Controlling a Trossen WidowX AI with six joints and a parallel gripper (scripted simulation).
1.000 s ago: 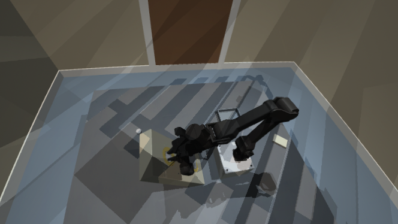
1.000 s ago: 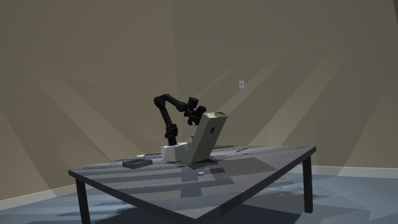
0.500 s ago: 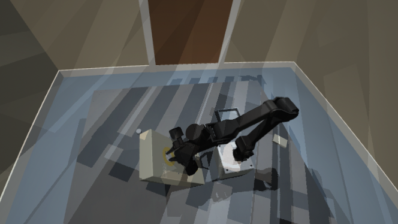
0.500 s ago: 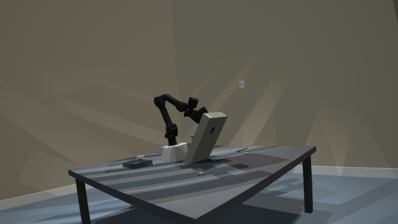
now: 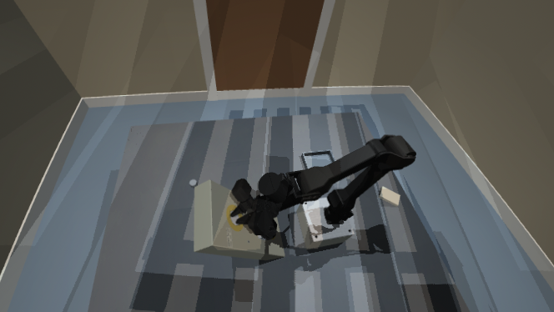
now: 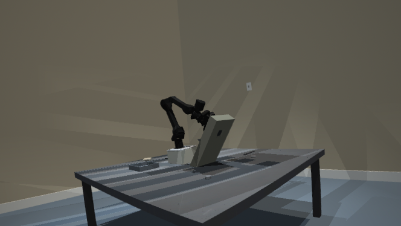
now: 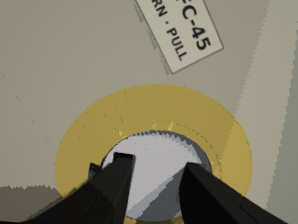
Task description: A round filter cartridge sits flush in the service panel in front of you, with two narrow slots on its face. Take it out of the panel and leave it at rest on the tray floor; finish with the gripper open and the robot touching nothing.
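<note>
My gripper tip is now 80 mm above the beige service panel, 40 mm past it and 10 mm to the left of it. From my gripper tip the other things lie so: tan card 700 mm behind, 220 mm below, 170 mm to the right; dark tray 390 mm behind, 340 mm to the right, 220 mm below; grey filter cartridge 10 mm below, 10 mm ahead.
</note>
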